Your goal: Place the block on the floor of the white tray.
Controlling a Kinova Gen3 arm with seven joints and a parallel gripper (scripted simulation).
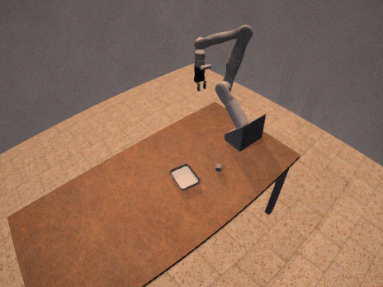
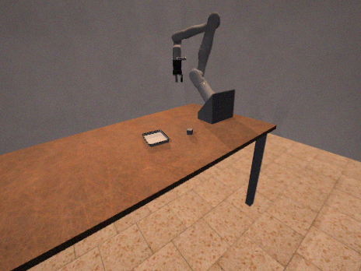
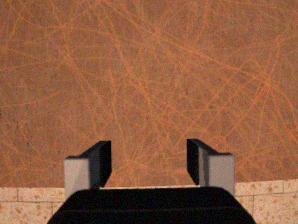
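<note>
My hand is 50 cm to the right of the grey block, 25 cm above it and 23 cm short of it. From my hand the other things lie so: white tray: 44 cm to the left, 44 cm ahead, 25 cm below.
</note>
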